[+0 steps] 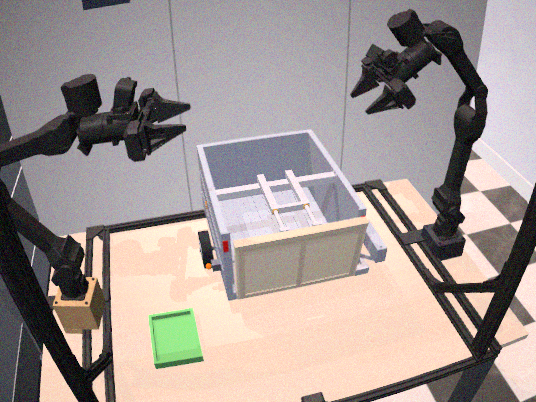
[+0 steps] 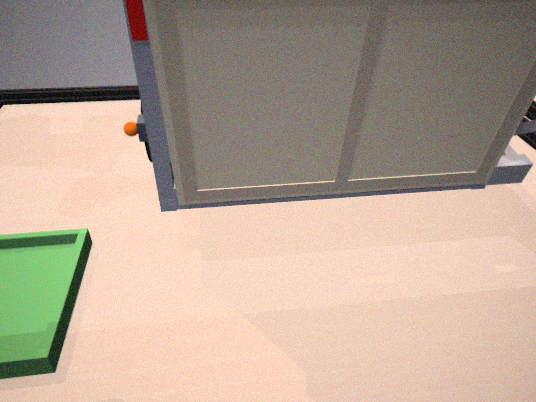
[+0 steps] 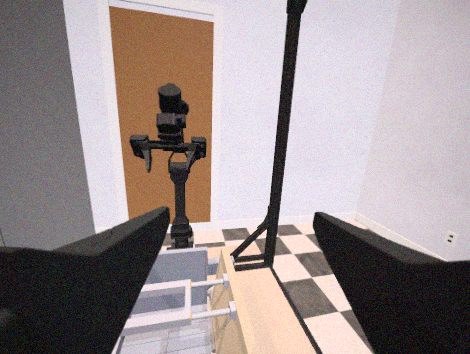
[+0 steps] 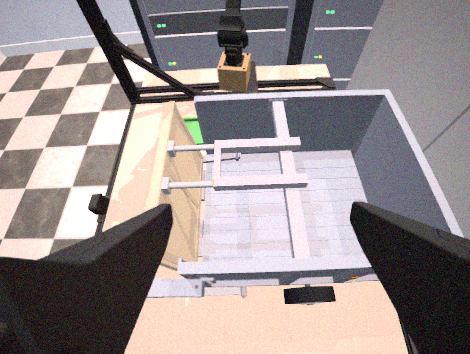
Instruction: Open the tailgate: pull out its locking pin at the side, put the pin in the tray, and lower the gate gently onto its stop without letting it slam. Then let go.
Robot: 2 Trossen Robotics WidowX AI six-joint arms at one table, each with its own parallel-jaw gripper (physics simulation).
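Places are measured from the left arm's base along level axes (x ahead, y left, z up), in centimetres.
Pixels of known places: left gripper, between the fingertips: (image 1: 188,116) (image 3: 242,216); right gripper, between the fingertips: (image 1: 358,104) (image 3: 167,171) (image 4: 260,211); left arm's base, origin of its link: (image 1: 75,291) (image 4: 234,60); right arm's base, origin of its link: (image 1: 444,232) (image 3: 181,247).
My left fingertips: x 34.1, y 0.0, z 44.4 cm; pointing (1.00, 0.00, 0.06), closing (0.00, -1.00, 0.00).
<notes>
Ahead of a thing's pixels: the offset from my left fingertips to its top centre. "*": to the spot under its first point.
The tan tailgate (image 1: 325,255) (image 2: 265,100) (image 4: 184,220) stands upright, closing the end of the grey trailer box. The locking pin shows as an orange knob (image 1: 208,266) (image 2: 130,128) sticking out of a small grey bracket at the trailer's left side; its shank is hidden. The green tray @(dz -53.1, dx -9.5, dy -6.7 cm) (image 1: 175,335) (image 2: 30,285) (image 4: 192,129) lies on the table at the lower left, and no pin shows in it. My left gripper (image 1: 187,117) (image 3: 242,216) is open and empty, high above the trailer's left side. My right gripper (image 1: 360,104) (image 4: 260,211) (image 3: 167,171) is open and empty, high above the right side.
The trailer box @(* dz -30.5, dx +1.5, dy +12.2 cm) (image 1: 212,210) has a white frame @(* dz -26.5, dx +19.5, dy +7.4 cm) (image 1: 291,205) (image 4: 257,181) inside, with two rods reaching to the gate's top. A black wheel (image 1: 204,249) (image 4: 309,295) sits on each side. A grey beam @(* dz -33.0, dx +38.0, dy -0.3 cm) (image 1: 376,245) stands beside the gate's right end. Black rails (image 1: 107,280) edge the table.
</notes>
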